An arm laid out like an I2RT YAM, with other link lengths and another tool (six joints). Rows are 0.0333 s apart.
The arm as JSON. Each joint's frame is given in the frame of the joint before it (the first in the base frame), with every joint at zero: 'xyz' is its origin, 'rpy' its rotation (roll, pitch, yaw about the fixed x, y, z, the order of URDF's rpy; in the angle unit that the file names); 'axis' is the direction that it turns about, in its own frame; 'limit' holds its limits. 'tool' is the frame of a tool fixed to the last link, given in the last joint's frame.
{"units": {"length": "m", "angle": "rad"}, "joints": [
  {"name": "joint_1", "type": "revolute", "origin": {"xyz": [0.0, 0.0, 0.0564], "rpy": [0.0, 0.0, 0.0]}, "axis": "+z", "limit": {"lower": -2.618, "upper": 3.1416}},
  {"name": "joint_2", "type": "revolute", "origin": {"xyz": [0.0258, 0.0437, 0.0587], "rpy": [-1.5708, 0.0, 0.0]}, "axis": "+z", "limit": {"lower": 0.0, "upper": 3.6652}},
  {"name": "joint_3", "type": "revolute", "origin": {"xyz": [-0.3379, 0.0, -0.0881], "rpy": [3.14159, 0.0, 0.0]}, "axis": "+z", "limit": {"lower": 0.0, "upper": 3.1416}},
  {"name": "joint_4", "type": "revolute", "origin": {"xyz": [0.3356, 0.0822, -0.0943], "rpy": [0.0, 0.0, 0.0]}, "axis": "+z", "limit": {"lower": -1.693, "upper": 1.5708}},
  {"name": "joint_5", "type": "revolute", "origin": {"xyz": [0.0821, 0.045, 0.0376], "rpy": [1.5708, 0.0, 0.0]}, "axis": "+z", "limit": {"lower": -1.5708, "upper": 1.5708}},
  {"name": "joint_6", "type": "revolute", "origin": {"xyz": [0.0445, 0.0, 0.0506], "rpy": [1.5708, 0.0, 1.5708]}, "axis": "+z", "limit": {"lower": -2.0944, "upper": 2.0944}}
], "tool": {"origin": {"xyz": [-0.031, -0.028, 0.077], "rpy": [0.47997, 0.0, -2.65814]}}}
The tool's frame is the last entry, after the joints.
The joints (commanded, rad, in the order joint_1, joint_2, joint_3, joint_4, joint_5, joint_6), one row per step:
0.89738 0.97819 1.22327 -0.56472 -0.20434 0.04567
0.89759 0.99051 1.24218 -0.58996 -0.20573 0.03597
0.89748 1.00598 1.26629 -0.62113 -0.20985 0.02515
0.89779 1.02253 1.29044 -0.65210 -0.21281 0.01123
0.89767 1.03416 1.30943 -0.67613 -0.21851 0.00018
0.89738 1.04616 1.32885 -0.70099 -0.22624 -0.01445
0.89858 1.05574 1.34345 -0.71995 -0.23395 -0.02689
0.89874 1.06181 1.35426 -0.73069 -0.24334 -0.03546
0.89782 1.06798 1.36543 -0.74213 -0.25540 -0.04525
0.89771 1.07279 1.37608 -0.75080 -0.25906 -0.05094
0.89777 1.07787 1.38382 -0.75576 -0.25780 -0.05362
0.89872 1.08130 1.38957 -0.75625 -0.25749 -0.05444
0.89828 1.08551 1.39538 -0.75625 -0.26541 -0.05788
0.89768 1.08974 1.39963 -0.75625 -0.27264 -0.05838
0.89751 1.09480 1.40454 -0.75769 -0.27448 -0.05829
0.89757 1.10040 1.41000 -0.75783 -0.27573 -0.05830
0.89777 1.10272 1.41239 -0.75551 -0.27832 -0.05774
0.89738 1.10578 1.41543 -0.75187 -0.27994 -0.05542
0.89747 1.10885 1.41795 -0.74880 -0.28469 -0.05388
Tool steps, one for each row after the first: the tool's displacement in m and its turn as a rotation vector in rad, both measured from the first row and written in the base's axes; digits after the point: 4 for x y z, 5 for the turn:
0.0005 0.0014 0.0005 -0.01836 0.00372 0.00459
0.0009 0.0031 0.0014 -0.03955 0.00969 0.01200
0.0014 0.0051 0.0020 -0.06279 0.01335 0.01998
0.0012 0.0063 0.0029 -0.07887 0.01604 0.02923
0.0007 0.0075 0.0037 -0.09631 0.01684 0.04161
-0.0003 0.0088 0.0041 -0.10998 0.01726 0.05475
-0.0014 0.0095 0.0054 -0.11544 0.01641 0.06686
-0.0026 0.0101 0.0068 -0.12085 0.01560 0.08084
-0.0030 0.0103 0.0088 -0.12416 0.01361 0.08626
-0.0024 0.0110 0.0098 -0.12727 0.01250 0.08622
-0.0023 0.0117 0.0114 -0.12630 0.01046 0.08711
-0.0025 0.0127 0.0129 -0.12418 0.00864 0.09517
-0.0025 0.0137 0.0138 -0.12233 0.01017 0.10143
-0.0017 0.0149 0.0143 -0.12297 0.01181 0.10298
-0.0008 0.0162 0.0151 -0.12283 0.01232 0.10420
-0.0007 0.0170 0.0160 -0.12011 0.01189 0.10651
0.0001 0.0178 0.0172 -0.11608 0.01193 0.10666
0.0002 0.0189 0.0181 -0.11231 0.01284 0.11050

